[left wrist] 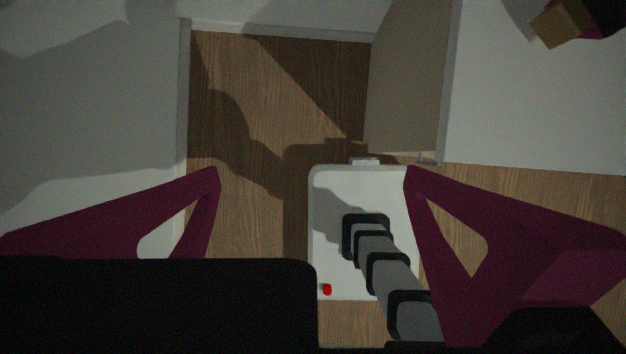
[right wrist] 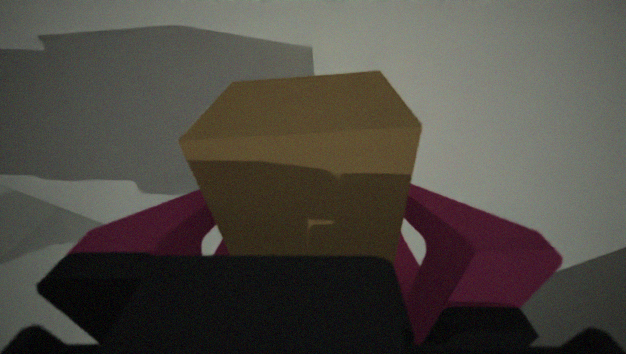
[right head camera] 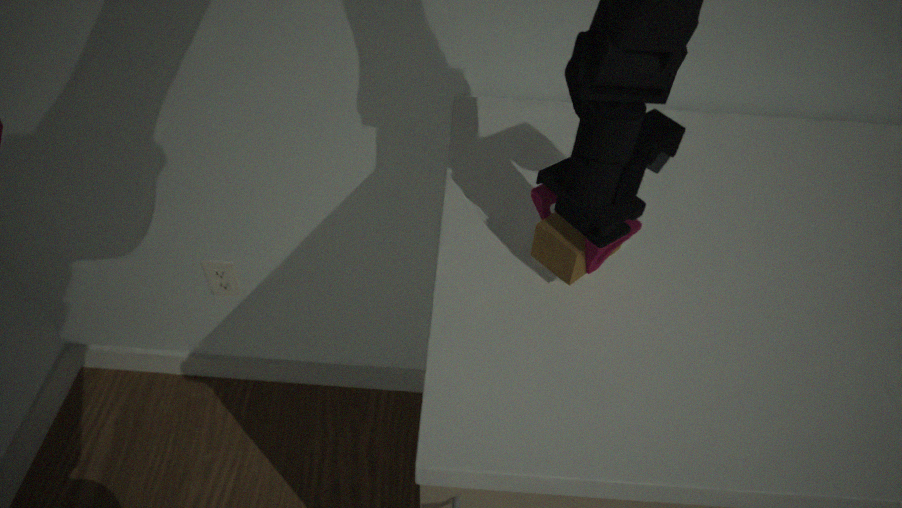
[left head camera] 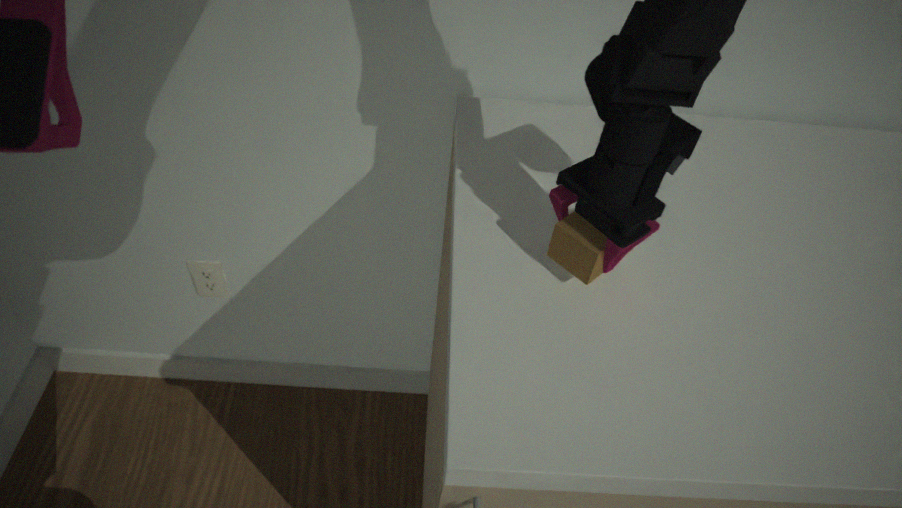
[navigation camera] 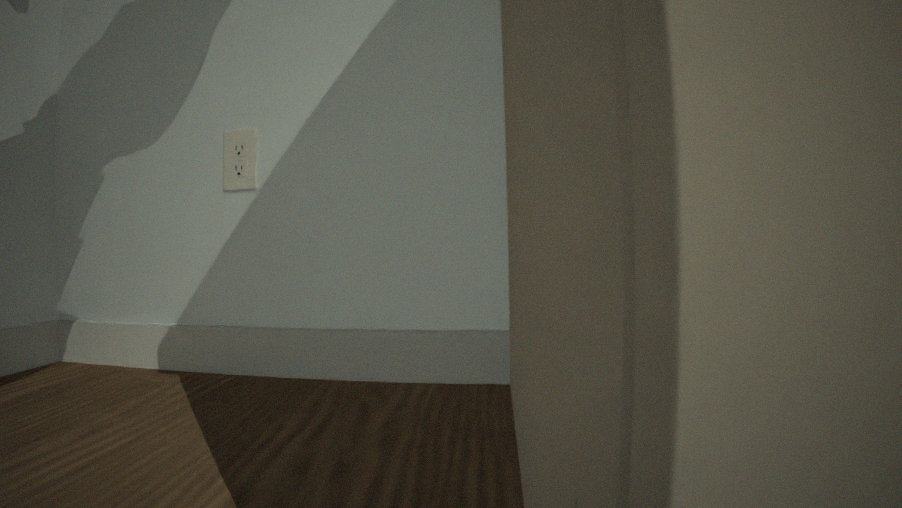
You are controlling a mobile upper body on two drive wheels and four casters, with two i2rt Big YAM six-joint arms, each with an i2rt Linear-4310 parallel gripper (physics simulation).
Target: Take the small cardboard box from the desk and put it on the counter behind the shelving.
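Frame: origin at the left arm's base, x ahead, y down, z left, level; centimetres.
Seen in the pictures: left gripper, fingertip midpoint: (left wrist: pixel 312 175); right gripper, fingertip midpoint: (left wrist: pixel 556 21) (left head camera: pixel 587 254).
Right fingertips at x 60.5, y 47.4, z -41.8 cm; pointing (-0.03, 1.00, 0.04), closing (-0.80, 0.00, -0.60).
Note:
A point is followed by its place in that frame.
The small cardboard box (left head camera: pixel 573 252) @(x 57.9, y 44.3, z -39.0 cm) (right head camera: pixel 555 251) @(x 57.9, y 44.1, z -39.1 cm) (left wrist: pixel 557 26) @(x 58.1, y 43.9, z -38.9 cm) (right wrist: pixel 305 145) @(x 63.6, y 42.6, z -45.6 cm) is brown and tilted. My right gripper (left head camera: pixel 583 242) @(x 60.5, y 47.5, z -41.8 cm) (right head camera: pixel 566 242) @(x 60.5, y 47.5, z -41.8 cm) (right wrist: pixel 313 176) @(x 60.5, y 47.5, z -41.8 cm) is shut on it, with a magenta finger on each side. The box is low over the white counter (left head camera: pixel 662 378) @(x 45.3, y 50.0, z -47.7 cm) (right head camera: pixel 631 378) @(x 45.6, y 50.0, z -46.5 cm) (left wrist: pixel 520 110) @(x 45.6, y 50.0, z -38.6 cm), near its left part, with its shadow close beside it. I cannot tell whether the box touches the top. My left gripper (left wrist: pixel 312 175) @(x 35.8, y 12.6, z 0.4 cm) is open and empty, away from the counter; part of it shows at the left edge of the left head camera view. The shelving does not show.
A wall with an outlet (left head camera: pixel 208 278) @(x 99.7, y 100.2, z 19.8 cm) (right head camera: pixel 222 278) @(x 99.6, y 100.3, z 19.7 cm) (navigation camera: pixel 239 159) @(x 99.8, y 101.0, z 19.8 cm) stands behind and left of the counter. The counter's beige side (left wrist: pixel 407 85) @(x 57.0, y 75.9, z -25.9 cm) (navigation camera: pixel 568 252) @(x 45.2, y 118.4, z -25.1 cm) rises from the wood floor (left head camera: pixel 138 429) @(x 85.9, y 141.0, z 41.7 cm) (navigation camera: pixel 353 441) @(x 76.0, y 141.0, z -7.8 cm). A white base with a red button (left wrist: pixel 327 289) @(x -24.0, y 111.8, z -5.6 cm) is below the left gripper.

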